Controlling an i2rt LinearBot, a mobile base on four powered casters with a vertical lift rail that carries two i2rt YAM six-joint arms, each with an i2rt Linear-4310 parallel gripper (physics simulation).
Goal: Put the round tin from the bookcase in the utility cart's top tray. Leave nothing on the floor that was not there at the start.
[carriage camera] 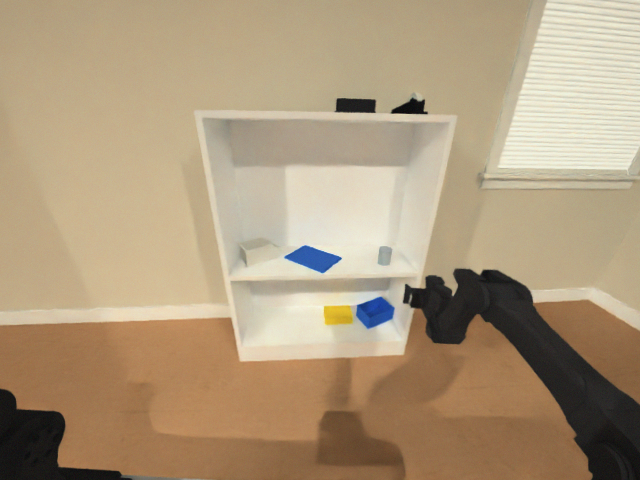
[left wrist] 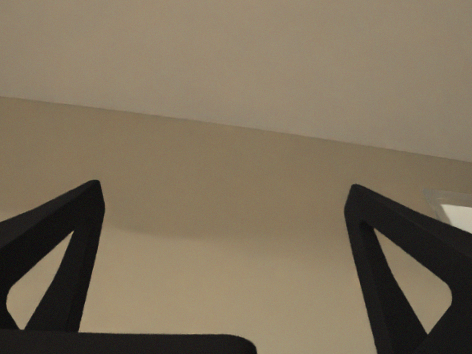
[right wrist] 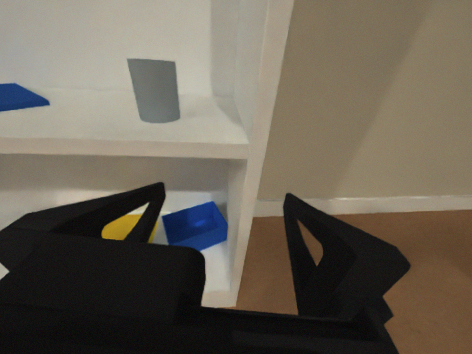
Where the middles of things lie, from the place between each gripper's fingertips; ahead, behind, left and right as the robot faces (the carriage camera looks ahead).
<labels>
Now: the grey box (carriage camera: 254, 251) 79 cm ahead of my left hand, 6 cm to the right of it and 51 cm below it. Also, from my left hand: yellow block (right wrist: 119, 229) 84 cm ahead, 42 cm to the right, 91 cm below; round grey tin (right wrist: 154, 82) 77 cm ahead, 60 cm to the right, 51 cm below; flat blue book (carriage camera: 310, 257) 79 cm ahead, 29 cm to the right, 54 cm below.
My right hand is 15 cm short of the round grey tin, 10 cm to the right of it and 4 cm below it. Round my right hand: yellow block 22 cm ahead, 28 cm to the left, 35 cm below; flat blue book 18 cm ahead, 41 cm to the left, 1 cm above; blue box (carriage camera: 377, 311) 23 cm ahead, 9 cm to the left, 34 cm below.
</labels>
